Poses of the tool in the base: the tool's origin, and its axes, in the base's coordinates. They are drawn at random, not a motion.
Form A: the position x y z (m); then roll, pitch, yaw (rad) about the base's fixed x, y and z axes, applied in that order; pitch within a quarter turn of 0, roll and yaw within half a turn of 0.
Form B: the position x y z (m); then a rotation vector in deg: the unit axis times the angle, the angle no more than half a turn. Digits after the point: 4 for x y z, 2 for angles.
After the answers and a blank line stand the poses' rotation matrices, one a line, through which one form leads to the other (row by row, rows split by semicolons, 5 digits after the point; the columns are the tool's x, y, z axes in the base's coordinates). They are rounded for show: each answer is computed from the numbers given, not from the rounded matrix.
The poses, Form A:
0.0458 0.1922 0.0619 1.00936 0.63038 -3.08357
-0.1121 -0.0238 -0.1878 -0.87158 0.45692 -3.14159
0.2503 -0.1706 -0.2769 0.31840 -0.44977 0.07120
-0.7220 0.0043 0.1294 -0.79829 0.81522 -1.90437
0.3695 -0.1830 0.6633 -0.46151 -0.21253 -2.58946
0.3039 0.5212 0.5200 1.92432 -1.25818 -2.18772
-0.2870 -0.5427 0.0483 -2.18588 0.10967 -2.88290
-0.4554 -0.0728 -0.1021 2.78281 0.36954 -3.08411
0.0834 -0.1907 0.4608 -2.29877 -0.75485 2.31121
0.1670 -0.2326 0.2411 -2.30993 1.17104 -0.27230
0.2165 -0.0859 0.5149 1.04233 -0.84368 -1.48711
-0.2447 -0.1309 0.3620 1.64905 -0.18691 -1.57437
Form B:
0.0458 0.1922 0.0619 -47.49 75.37 139.55
-0.1121 -0.0238 -0.1878 34.86 69.82 -149.94
0.2503 -0.1706 -0.2769 18.84 -24.91 8.08
-0.7220 0.0043 0.1294 11.96 66.31 -79.15
0.3695 -0.1830 0.6633 -25.29 29.89 -147.04
0.3039 0.5212 0.5200 0.74 -97.16 -24.70
-0.2870 -0.5427 0.0483 -15.07 148.82 -75.73
-0.4554 -0.0728 -0.1021 -9.83 156.75 29.30
0.0834 -0.1907 0.4608 -28.79 -117.99 29.93
0.1670 -0.2326 0.2411 -104.99 47.01 65.91
0.2165 -0.0859 0.5149 11.90 -72.03 -48.82
-0.2447 -0.1309 0.3620 64.56 -77.09 -58.99

-0.80644 -0.46725 -0.36239; -0.04684 -0.56044 0.82687; -0.58945 0.68380 0.43008
-0.89742 0.33766 -0.28395; 0.00000 -0.64362 -0.76535; -0.44119 -0.68683 0.57759
0.89827 -0.20332 -0.38959; 0.06406 0.93765 -0.34163; 0.43476 0.28191 0.85528
-0.22452 0.83014 0.51035; -0.64791 0.26403 -0.71449; -0.72788 -0.49108 0.47858
-0.83225 0.38966 0.39436; -0.51270 -0.81160 -0.28007; 0.21093 -0.43528 0.87524
-0.17793 0.23406 -0.95580; -0.25086 0.92842 0.27405; 0.95153 0.28853 -0.10648
-0.96092 -0.06120 0.26999; -0.25428 0.58069 -0.77339; -0.10945 -0.81182 -0.57356
-0.93095 -0.18041 0.31746; -0.05357 0.92749 0.36998; -0.36119 0.32743 -0.87312
-0.49136 0.14610 -0.85862; 0.53768 0.82643 -0.16707; 0.68518 -0.54375 -0.48463
0.37485 -0.83687 -0.39890; -0.10467 -0.46573 0.87871; -0.92116 -0.28763 -0.26218
0.05556 0.44852 -0.89205; -0.66239 0.68507 0.30319; 0.74709 0.57404 0.33516
-0.00351 -0.07751 -0.99699; -0.98258 0.18553 -0.01096; 0.18582 0.97958 -0.07681

